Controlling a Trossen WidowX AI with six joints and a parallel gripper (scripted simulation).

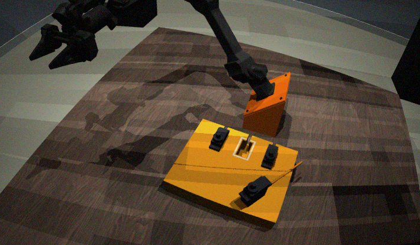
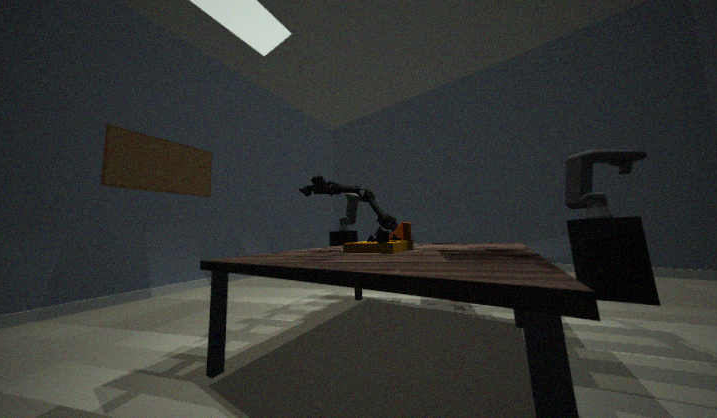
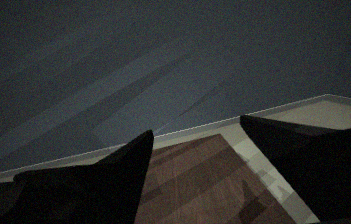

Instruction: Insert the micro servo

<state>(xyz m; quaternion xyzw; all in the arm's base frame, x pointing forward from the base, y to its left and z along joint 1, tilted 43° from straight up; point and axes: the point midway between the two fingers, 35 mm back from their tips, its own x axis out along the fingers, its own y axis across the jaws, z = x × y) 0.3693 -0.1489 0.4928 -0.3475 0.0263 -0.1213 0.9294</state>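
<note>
The yellow deck is 90 mm behind my gripper tip, 410 mm to the left of it and 360 mm below it.
</note>
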